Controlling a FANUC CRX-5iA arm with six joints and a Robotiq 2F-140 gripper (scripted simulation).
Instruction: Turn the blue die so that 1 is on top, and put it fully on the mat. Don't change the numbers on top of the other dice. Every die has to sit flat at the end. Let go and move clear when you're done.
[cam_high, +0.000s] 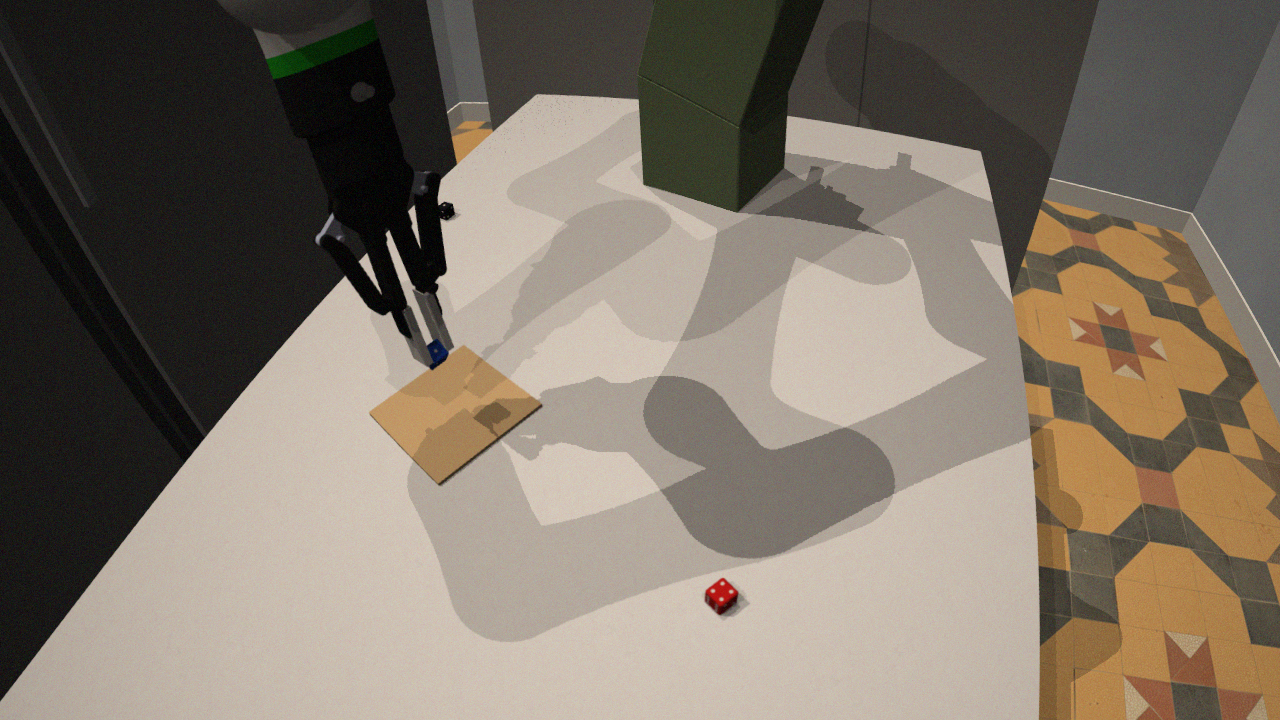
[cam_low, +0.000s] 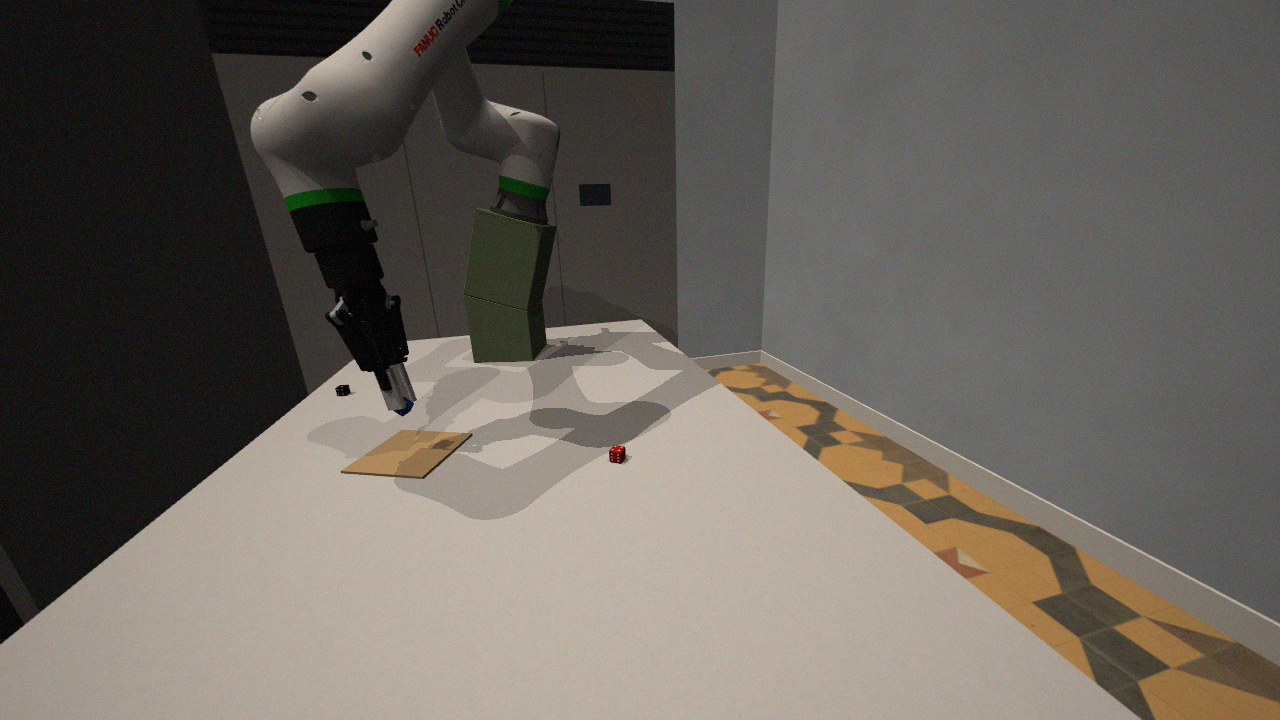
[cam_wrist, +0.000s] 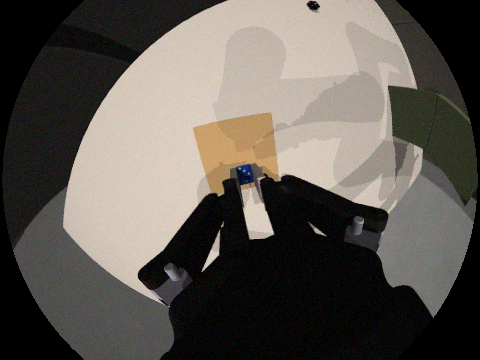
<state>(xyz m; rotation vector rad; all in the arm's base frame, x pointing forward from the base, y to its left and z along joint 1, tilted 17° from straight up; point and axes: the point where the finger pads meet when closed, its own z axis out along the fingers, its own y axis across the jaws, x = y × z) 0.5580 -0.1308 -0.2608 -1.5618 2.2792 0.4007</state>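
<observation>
The blue die lies 3 cm below my hand. From my hand the other things lie so: mat (12 cm below); then red die (33 cm to the left, 12 cm ahead, 11 cm below); then black die (34 cm behind, 22 cm to the right, 11 cm below).
</observation>
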